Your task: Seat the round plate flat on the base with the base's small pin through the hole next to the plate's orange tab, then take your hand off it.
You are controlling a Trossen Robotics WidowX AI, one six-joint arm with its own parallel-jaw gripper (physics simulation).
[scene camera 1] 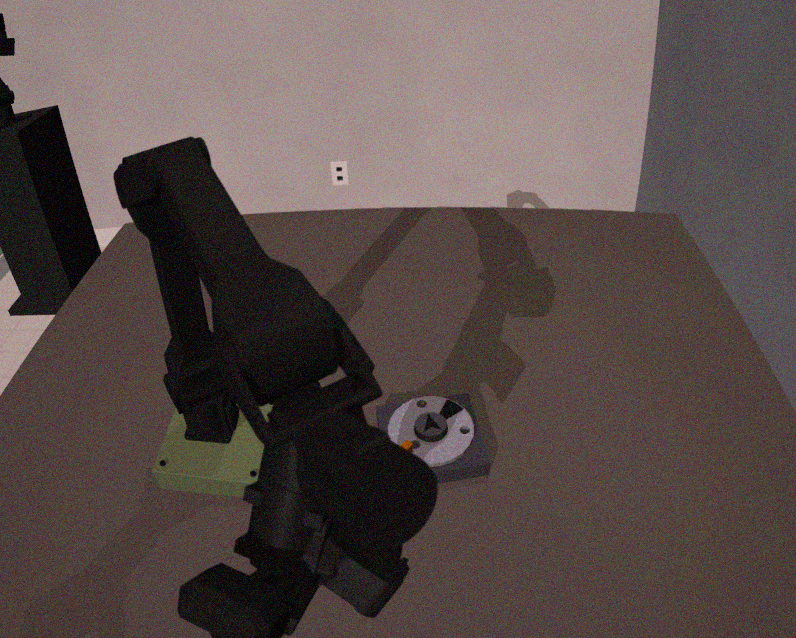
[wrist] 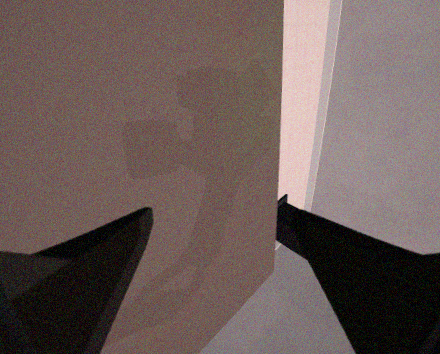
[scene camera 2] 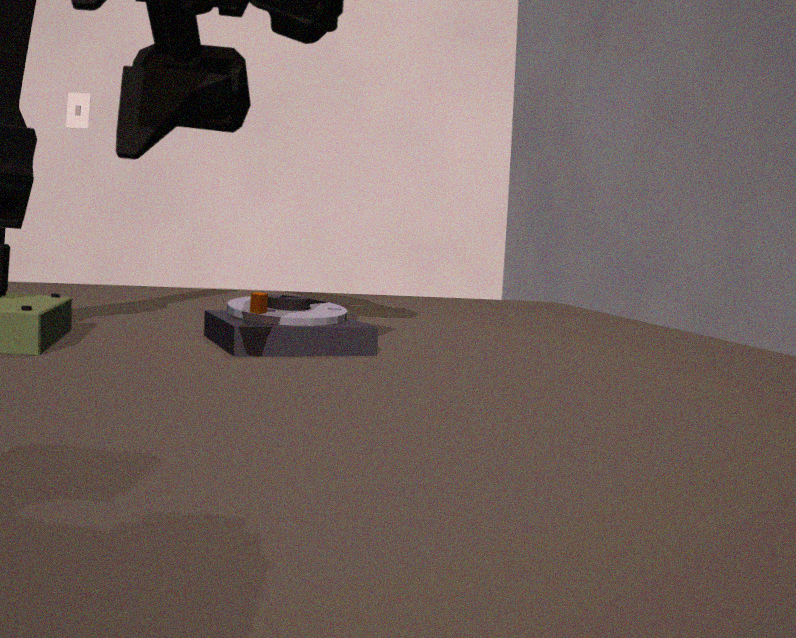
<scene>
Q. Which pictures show the round plate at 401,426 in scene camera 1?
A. Scene camera 1 and scene camera 2 only.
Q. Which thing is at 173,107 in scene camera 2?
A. My gripper.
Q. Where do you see a round plate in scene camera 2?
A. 254,308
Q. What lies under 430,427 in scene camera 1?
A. A round hub.
</scene>
